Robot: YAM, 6 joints.
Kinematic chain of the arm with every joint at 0, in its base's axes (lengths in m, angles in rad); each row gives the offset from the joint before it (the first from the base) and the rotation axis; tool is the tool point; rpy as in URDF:
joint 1: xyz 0 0 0.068 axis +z
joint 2: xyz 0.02 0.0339 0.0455 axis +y
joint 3: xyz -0.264 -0.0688 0 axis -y
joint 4: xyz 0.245 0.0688 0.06 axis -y
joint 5: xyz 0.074 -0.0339 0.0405 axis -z
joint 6: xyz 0.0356 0 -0.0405 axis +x
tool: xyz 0 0 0 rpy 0 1.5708 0
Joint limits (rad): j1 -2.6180..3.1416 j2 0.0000..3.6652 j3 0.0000..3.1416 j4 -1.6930..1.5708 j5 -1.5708..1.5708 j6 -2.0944..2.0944
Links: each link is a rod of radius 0.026 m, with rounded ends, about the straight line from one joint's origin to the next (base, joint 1, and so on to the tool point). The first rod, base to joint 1, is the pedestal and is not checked.
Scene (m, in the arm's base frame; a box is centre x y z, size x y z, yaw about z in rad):
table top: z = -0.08
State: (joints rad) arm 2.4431 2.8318 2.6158 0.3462 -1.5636 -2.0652
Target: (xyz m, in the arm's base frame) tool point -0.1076 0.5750 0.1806
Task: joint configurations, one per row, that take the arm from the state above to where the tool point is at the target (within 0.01 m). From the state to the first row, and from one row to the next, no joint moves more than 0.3 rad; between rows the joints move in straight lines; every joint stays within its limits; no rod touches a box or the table.
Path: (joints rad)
1: 2.1937 2.7932 2.5220 0.3295 -1.5660 -2.0652
2: 1.9443 2.7546 2.4282 0.3127 -1.5684 -2.0652
3: 1.6949 2.7160 2.3343 0.2960 -1.5708 -2.0652

